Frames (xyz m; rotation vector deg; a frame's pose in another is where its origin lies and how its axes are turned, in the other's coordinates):
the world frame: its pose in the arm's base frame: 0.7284 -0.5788 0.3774 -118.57 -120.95 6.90
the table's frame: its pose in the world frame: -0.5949 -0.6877 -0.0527 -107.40 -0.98 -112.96
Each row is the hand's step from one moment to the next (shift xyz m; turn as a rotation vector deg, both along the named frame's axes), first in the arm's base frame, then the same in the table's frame.
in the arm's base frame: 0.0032 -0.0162 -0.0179 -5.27 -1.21 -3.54
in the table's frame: 0.0135 -0.0151 -0.0135 5.50 2.54 -2.25
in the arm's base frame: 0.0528 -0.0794 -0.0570 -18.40 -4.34 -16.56
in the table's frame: 0.0218 -0.0917 -0.0588 22.92 6.91 -7.67
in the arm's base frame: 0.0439 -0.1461 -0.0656 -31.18 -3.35 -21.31
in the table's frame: 0.0299 -0.1055 -0.1248 33.07 15.85 -9.63
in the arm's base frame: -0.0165 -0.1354 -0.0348 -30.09 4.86 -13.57
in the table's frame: 0.0310 -0.0372 -0.1322 26.16 20.61 -2.01
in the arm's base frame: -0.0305 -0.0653 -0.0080 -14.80 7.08 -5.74
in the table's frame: 0.0176 0.0052 -0.0702 12.30 11.79 3.46
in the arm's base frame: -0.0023 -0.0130 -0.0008 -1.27 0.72 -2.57
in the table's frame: 0.0011 -0.0018 -0.0131 2.90 0.09 0.56
